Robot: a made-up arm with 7 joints.
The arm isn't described. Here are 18 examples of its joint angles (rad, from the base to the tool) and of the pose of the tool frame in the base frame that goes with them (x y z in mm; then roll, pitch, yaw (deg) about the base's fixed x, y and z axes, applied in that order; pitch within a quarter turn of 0, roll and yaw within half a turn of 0).
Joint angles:
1: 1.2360 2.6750 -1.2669 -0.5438 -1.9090 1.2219 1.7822
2: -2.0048 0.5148 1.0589 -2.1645 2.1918 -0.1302 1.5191
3: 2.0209 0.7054 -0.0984 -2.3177 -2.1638 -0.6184 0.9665
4: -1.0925 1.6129 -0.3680 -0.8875 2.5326 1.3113 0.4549
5: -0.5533 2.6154 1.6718 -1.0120 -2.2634 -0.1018 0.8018
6: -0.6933 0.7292 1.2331 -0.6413 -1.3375 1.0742 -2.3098
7: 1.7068 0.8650 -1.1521 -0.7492 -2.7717 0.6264 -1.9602
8: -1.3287 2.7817 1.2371 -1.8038 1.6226 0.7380 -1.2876
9: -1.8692 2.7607 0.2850 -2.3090 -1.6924 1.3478 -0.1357
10: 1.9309 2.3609 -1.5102 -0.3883 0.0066 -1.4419 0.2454
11: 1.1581 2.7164 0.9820 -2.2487 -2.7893 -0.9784 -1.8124
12: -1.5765 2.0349 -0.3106 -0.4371 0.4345 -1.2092 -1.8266
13: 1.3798 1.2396 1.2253 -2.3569 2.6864 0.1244 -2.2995
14: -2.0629 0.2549 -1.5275 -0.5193 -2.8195 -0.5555 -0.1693
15: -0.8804 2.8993 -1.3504 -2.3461 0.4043 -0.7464 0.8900
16: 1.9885 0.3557 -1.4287 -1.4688 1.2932 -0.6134 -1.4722
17: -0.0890 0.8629 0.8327 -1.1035 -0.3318 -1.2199 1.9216
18: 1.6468 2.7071 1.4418 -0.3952 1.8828 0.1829 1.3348
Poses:
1: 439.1 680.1 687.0 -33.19 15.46 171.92
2: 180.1 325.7 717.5 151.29 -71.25 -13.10
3: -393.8 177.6 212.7 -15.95 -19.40 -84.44
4: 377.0 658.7 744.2 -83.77 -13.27 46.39
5: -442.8 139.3 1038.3 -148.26 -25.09 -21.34
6: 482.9 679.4 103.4 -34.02 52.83 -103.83
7: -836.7 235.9 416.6 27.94 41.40 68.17
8: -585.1 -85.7 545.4 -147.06 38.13 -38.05
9: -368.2 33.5 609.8 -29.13 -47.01 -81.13
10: 169.1 859.0 536.5 -111.99 28.42 -105.21
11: 478.4 -11.1 381.5 51.63 -35.66 -71.13
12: -96.2 736.0 843.1 -158.38 -9.28 8.35
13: 96.5 441.0 477.9 80.37 -15.63 -99.54
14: 710.6 -370.4 682.0 -106.01 -14.04 82.59
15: 35.0 330.6 602.6 46.33 -48.40 -79.71
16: -572.5 -381.7 338.7 -28.67 13.82 0.29
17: 266.1 733.9 173.0 -162.33 -41.68 129.23
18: 725.0 473.8 516.3 -79.92 -22.36 111.30
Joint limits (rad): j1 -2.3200..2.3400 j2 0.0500..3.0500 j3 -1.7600..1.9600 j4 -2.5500..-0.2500 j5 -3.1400..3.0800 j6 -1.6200..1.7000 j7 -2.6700..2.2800
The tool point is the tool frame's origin. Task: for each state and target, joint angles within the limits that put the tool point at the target. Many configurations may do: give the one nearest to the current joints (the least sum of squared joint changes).
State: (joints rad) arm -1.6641 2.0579 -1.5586 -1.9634 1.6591 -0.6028 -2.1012
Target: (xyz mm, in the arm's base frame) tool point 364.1 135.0 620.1
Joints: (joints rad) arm -1.8118 1.6377 -1.4648 -2.2021 1.6444 -0.6028 -2.1046
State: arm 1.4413 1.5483 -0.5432 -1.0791 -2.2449 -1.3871 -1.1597
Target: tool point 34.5 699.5 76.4
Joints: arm 0.7932 1.5410 -0.3334 -1.3659 -2.2457 -1.3994 -1.1561
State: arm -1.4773 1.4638 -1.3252 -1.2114 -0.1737 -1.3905 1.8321
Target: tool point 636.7 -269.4 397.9
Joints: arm -1.6047 0.5817 -1.3897 -1.4212 -0.1699 -1.4032 1.8307
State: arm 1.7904 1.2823 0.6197 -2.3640 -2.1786 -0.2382 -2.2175
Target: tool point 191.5 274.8 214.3
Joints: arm 1.6949 2.0456 0.7116 -2.5500 -1.6309 -0.2428 -2.1425
